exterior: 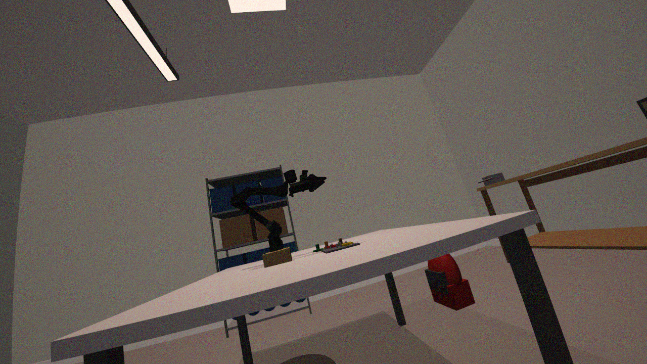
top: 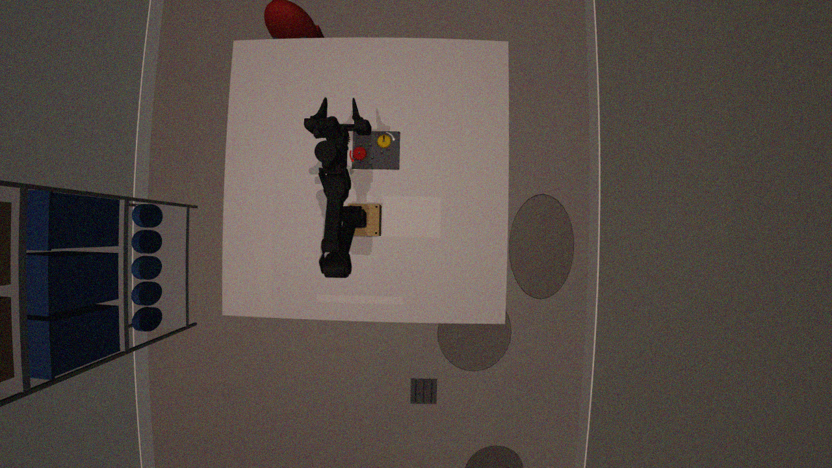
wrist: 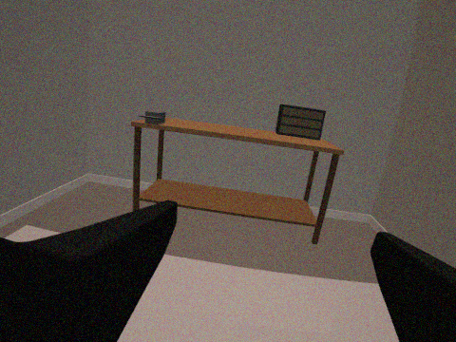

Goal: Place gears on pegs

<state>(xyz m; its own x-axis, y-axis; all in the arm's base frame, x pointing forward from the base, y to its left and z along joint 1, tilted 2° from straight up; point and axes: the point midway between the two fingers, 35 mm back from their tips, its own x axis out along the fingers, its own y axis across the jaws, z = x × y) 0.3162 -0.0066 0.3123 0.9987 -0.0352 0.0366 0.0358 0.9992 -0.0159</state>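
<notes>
The green gear lies 12 cm behind my gripper tip, 12 cm to the left of it and 37 cm below it. From my gripper tip the other things lie so: brown gear 2 cm ahead, 10 cm to the left, 37 cm below; then red gear 5 cm behind, 2 cm to the left, 37 cm below; then red arrow 6 cm behind, 6 cm to the left, 38 cm below.
</notes>
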